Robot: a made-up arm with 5 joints. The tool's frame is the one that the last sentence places.
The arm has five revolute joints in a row. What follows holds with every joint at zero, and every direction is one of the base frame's. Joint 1 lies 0.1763 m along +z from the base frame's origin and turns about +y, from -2.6 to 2.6 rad. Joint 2 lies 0.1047 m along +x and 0.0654 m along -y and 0.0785 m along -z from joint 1 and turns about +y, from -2.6 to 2.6 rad. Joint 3 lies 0.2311 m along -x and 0.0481 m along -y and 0.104 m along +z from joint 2 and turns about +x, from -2.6 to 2.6 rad. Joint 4 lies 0.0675 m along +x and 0.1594 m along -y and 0.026 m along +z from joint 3 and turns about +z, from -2.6 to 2.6 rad. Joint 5 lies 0.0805 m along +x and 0.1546 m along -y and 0.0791 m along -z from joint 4 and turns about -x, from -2.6 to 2.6 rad. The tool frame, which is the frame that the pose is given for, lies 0.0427 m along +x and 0.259 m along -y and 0.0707 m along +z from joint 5; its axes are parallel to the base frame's.
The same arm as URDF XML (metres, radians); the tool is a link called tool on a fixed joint. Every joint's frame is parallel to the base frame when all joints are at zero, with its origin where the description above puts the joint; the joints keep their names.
<robot name="arm">
<joint name="tool_joint" type="fixed"><parent link="link5"/><child link="tool"/><origin xyz="0.0427 -0.2590 0.0707" rpy="0.0000 0.0000 0.0000"/></joint>
<joint name="joint 5" type="revolute"><parent link="link4"/><child link="link5"/><origin xyz="0.0805 -0.1546 -0.0791" rpy="0.0000 0.0000 0.0000"/><axis xyz="-1 0 0"/><limit lower="-2.6000" upper="2.6000"/></joint>
<joint name="joint 4" type="revolute"><parent link="link3"/><child link="link4"/><origin xyz="0.0675 -0.1594 0.0260" rpy="0.0000 0.0000 0.0000"/><axis xyz="0 0 1"/><limit lower="-2.6000" upper="2.6000"/></joint>
<joint name="joint 3" type="revolute"><parent link="link2"/><child link="link3"/><origin xyz="-0.2311 -0.0481 0.1040" rpy="0.0000 0.0000 0.0000"/><axis xyz="1 0 0"/><limit lower="-2.6000" upper="2.6000"/></joint>
<joint name="joint 2" type="revolute"><parent link="link1"/><child link="link2"/><origin xyz="0.1047 -0.0654 -0.0785" rpy="0.0000 0.0000 0.0000"/><axis xyz="0 1 0"/><limit lower="-2.6000" upper="2.6000"/></joint>
<joint name="joint 1" type="revolute"><parent link="base_link"/><child link="link1"/><origin xyz="0.0000 0.0000 0.1763" rpy="0.0000 0.0000 0.0000"/><axis xyz="0 1 0"/><limit lower="-2.6000" upper="2.6000"/></joint>
<link name="base_link"/>
<link name="link1"/>
<link name="link2"/>
<link name="link3"/>
<link name="link4"/>
<link name="link5"/>
<link name="tool"/>
</robot>

